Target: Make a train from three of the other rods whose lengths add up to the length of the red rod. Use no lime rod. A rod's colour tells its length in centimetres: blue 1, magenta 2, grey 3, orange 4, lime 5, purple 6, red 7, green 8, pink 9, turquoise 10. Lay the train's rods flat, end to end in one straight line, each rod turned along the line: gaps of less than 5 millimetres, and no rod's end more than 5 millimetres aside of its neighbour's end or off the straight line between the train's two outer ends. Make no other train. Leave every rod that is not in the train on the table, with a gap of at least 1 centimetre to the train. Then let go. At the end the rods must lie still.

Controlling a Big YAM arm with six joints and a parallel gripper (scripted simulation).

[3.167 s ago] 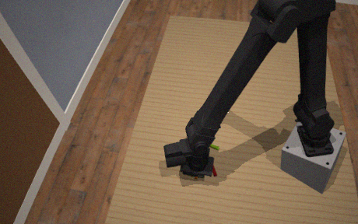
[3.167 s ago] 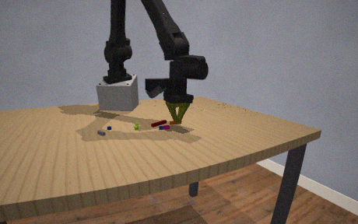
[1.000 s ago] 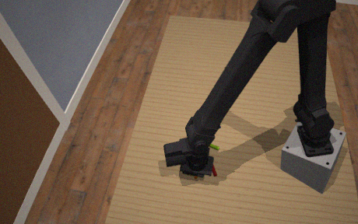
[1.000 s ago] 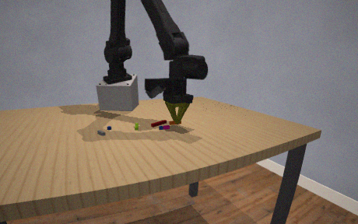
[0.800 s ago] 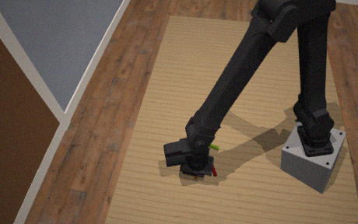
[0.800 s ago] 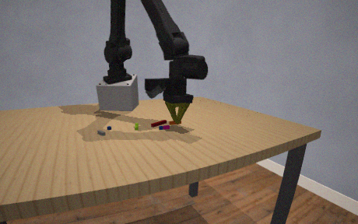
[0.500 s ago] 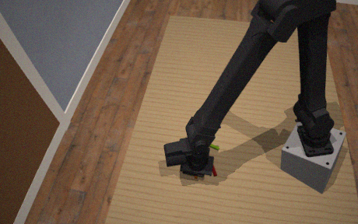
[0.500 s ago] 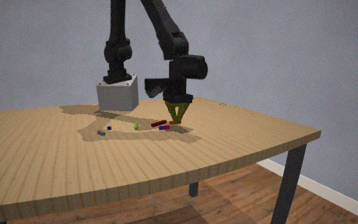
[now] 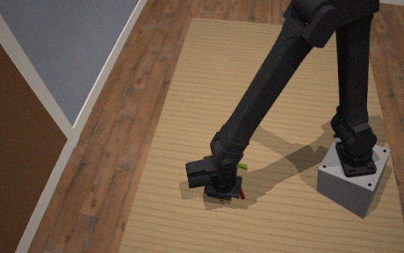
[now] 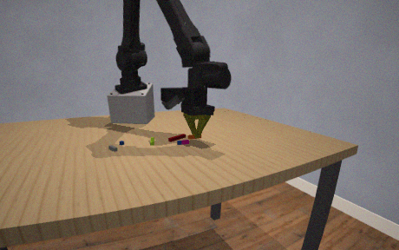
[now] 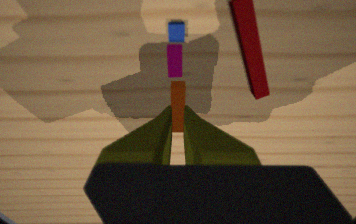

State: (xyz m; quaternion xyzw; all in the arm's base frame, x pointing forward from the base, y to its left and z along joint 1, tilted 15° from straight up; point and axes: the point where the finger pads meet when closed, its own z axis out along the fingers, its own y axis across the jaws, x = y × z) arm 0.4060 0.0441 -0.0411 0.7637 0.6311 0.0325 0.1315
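Right now my hand is 1 cm to the left of the orange rod and 1 cm above it. From my hand the other things lie so: magenta rod: 1 cm behind, 4 cm to the right, 2 cm below; red rod: 6 cm behind, 3 cm to the right, 2 cm below; lime rod: 7 cm behind, 12 cm to the right, 2 cm below.
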